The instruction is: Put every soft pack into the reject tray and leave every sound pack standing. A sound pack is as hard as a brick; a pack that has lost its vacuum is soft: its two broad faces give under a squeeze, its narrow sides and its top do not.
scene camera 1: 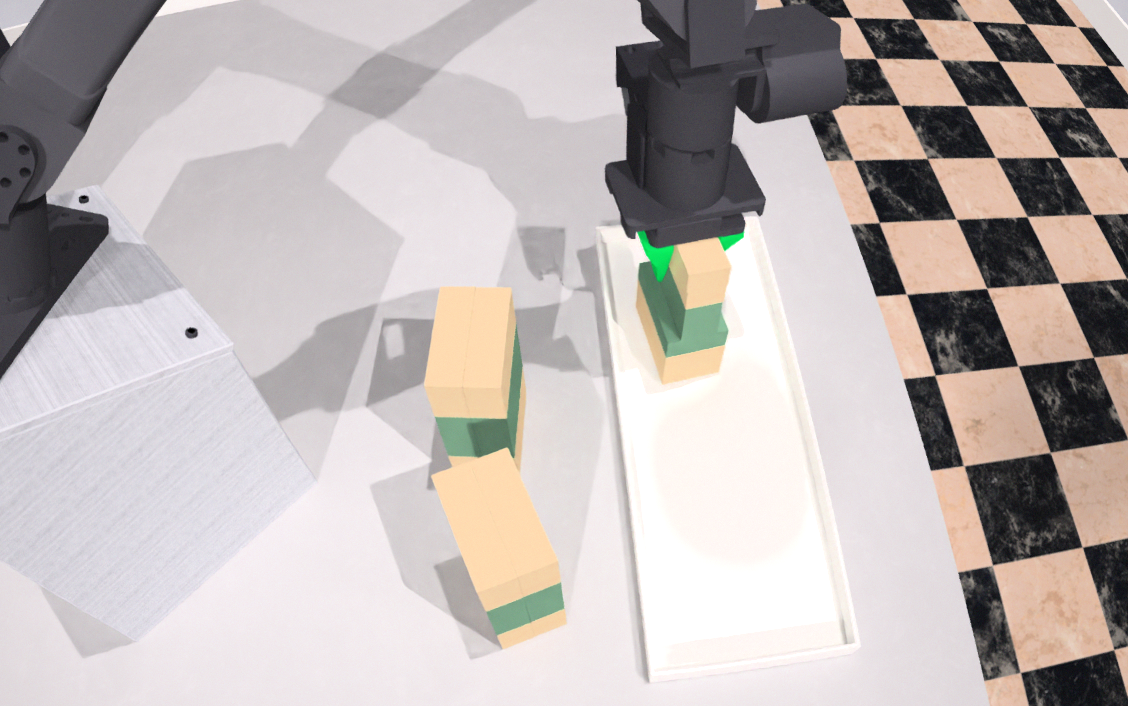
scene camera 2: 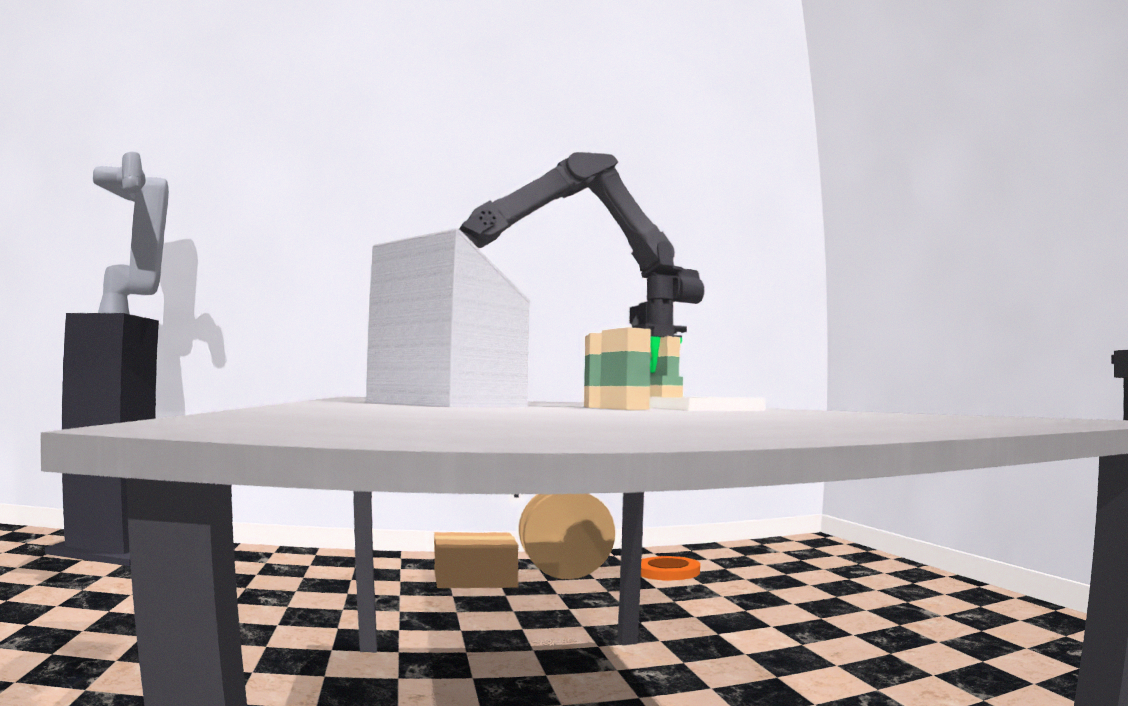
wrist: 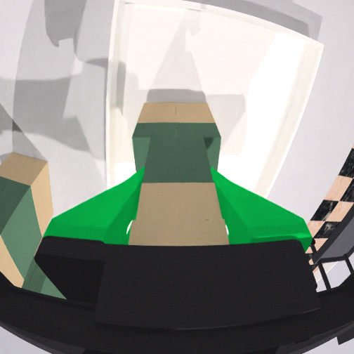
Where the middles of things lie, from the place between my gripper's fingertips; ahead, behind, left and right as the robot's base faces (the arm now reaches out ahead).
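My gripper is 6 cm above the white reject tray (scene camera 1: 739,565), and it is also 3 cm short of the tray and 10 cm to the left of it.
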